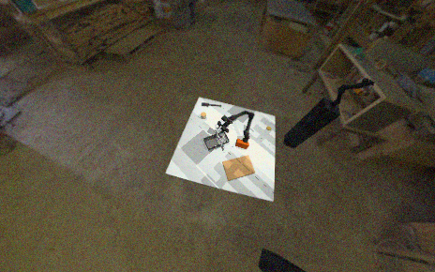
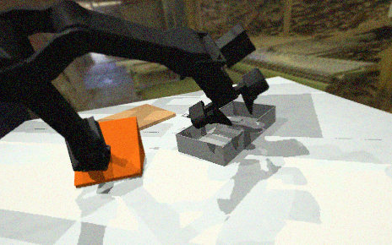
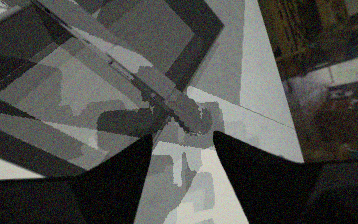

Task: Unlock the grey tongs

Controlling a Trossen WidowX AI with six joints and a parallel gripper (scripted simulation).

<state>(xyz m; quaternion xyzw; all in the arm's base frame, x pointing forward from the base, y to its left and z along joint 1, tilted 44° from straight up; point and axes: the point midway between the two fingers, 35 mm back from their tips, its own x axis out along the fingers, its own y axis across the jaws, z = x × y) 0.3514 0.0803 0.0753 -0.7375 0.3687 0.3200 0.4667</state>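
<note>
The roasting tin lies 11 cm to the left of my gripper tip, 7 cm below it and 2 cm behind it. The rest, counted from my gripper tip: yellow thing: 66 cm behind, 43 cm to the right, 9 cm below; then dark tool: 44 cm to the right, 33 cm ahead, 10 cm below; then wooden board: 41 cm behind, 33 cm to the left, 9 cm below.
</note>
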